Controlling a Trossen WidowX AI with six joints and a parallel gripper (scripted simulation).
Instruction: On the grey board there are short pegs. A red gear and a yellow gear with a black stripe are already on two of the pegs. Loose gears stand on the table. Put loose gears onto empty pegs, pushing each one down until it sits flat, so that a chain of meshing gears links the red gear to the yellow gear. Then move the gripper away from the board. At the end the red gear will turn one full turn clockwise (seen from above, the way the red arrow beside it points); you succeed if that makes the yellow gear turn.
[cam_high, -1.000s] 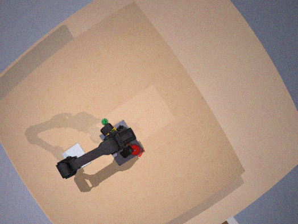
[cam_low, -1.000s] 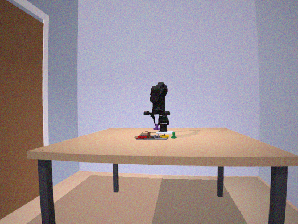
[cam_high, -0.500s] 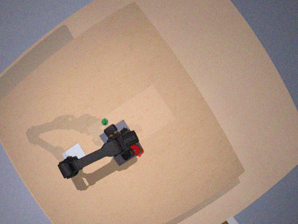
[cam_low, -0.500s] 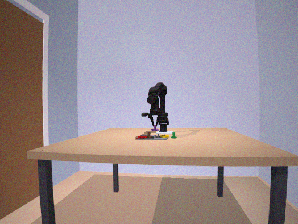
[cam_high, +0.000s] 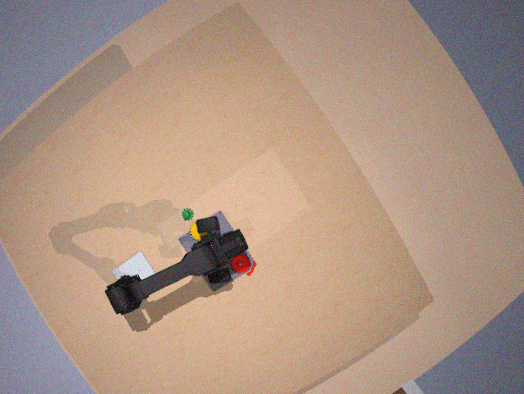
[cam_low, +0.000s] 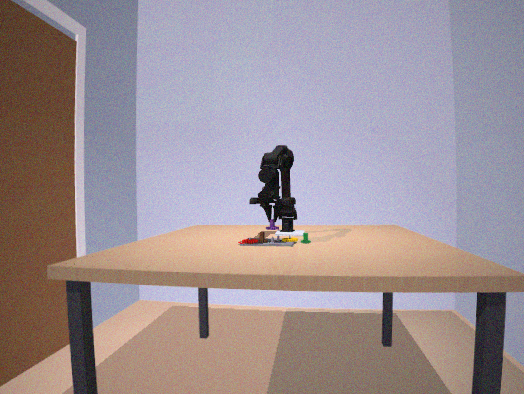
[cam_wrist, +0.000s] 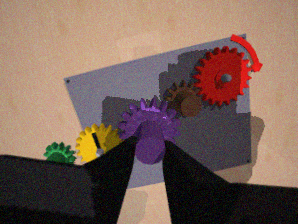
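My gripper tip is now 1 cm above the purple gear. Also, from my gripper tip: brown gear 6 cm below, 4 cm to the right, 1 cm ahead; red gear 8 cm to the right, 7 cm below, 4 cm ahead; yellow gear 7 cm below, 6 cm to the left, 4 cm behind.
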